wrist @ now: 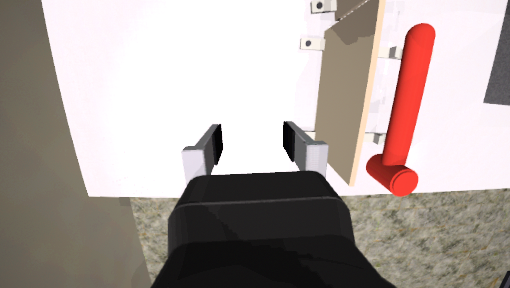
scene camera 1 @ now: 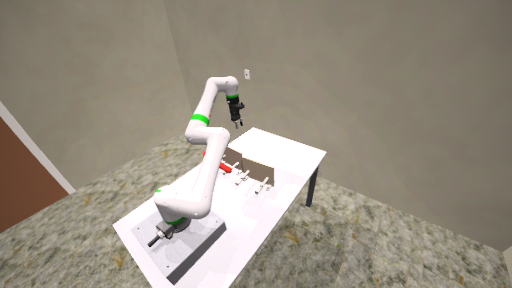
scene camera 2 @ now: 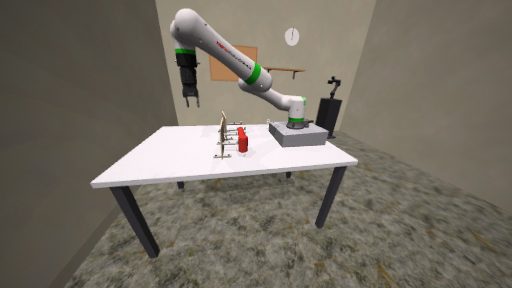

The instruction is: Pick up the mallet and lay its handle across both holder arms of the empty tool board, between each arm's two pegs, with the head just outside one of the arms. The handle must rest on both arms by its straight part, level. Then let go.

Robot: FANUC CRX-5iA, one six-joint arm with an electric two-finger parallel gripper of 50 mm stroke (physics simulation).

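Places are measured from the arm's base along level axes (x down, y right, z back), in millimetres.
Where they show: gripper, fingertip midpoint: (wrist: 252,135) (scene camera 1: 239,127) (scene camera 2: 193,107); arm's base, link origin: (scene camera 1: 178,221) (scene camera 2: 294,126).
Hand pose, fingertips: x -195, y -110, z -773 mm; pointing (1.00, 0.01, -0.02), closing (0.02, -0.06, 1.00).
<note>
Things, the pixels of their centre, and the offset from my fingertips. Level surfaces: height alone.
- red mallet, body centre: (wrist: 404,112) (scene camera 2: 241,136) (scene camera 1: 217,163) dx +190, dy -31, dz +281 mm
- empty tool board, body centre: (scene camera 1: 254,176) (scene camera 2: 231,124) dx +206, dy +288, dz +246 mm
- white table, surface height: dx +300 mm
The red mallet (scene camera 1: 226,167) (scene camera 2: 243,144) (wrist: 408,100) lies across the arms of one tool board (scene camera 1: 234,156) (scene camera 2: 222,142) (wrist: 345,100), its head at the near end in scene camera 2. The robot arm partly hides it in scene camera 1. The empty tool board (scene camera 1: 258,170) (scene camera 2: 224,119) (wrist: 354,6) stands beside that one; its two holder arms, one (scene camera 1: 242,177) and the other (scene camera 1: 262,185), carry nothing. My gripper (scene camera 1: 239,124) (scene camera 2: 192,103) (wrist: 252,135) is open and empty, high above the table on the boards' back side, apart from the mallet.
The white table (scene camera 1: 295,150) (scene camera 2: 145,155) (wrist: 175,75) carries both boards. The grey robot base block (scene camera 1: 200,245) (scene camera 2: 302,137) stands on the mallet's side of the boards. A wall (wrist: 50,225) rises beyond the table edge at the wrist view's left.
</note>
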